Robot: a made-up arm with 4 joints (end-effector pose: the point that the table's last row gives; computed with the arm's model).
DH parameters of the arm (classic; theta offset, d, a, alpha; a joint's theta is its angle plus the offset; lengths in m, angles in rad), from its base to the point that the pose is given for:
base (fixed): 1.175 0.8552 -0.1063 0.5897
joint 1: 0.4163 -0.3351 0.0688 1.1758
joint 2: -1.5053 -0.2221 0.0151 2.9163
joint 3: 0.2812 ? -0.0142 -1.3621
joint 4: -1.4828 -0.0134 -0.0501 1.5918
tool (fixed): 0.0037 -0.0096 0 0
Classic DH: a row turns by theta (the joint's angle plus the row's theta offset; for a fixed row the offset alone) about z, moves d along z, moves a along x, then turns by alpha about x.
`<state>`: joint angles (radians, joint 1 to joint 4).
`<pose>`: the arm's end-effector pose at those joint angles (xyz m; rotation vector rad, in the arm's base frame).
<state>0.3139 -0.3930 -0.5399 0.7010</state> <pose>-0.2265 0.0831 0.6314 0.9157 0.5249 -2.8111</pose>
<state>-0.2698 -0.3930 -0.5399 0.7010</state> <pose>-0.1664 0.0861 0.5951 -0.7737 0.1147 2.7879</pose>
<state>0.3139 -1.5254 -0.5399 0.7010</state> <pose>-0.2303 0.0833 0.5734 0.9368 -0.9006 -2.2417</pose>
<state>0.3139 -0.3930 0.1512 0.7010</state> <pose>-0.2404 0.1086 0.6279 1.1535 -0.3359 -2.4626</pose>
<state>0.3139 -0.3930 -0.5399 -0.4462</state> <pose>-0.2357 0.0978 0.5788 -0.7107 0.3057 -2.7033</pose>
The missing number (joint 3, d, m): -0.1952
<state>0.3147 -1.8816 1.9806 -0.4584</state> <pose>-0.2156 0.0349 0.5589 -0.9786 2.7955 -0.6958</pose>
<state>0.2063 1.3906 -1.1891 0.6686</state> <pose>-0.1987 0.0235 0.6176 0.1537 -2.4074 0.7198</pose>
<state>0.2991 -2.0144 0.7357 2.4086</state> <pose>-0.3036 0.0109 0.5169 0.6516 -0.3217 0.1851</pose>
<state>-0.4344 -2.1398 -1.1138 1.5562</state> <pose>-0.1910 0.0712 0.5554 1.0716 -1.3789 -1.8780</pose>
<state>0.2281 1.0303 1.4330 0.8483</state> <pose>-0.2268 0.0779 0.6940 1.6145 -0.3590 -2.5546</pose>
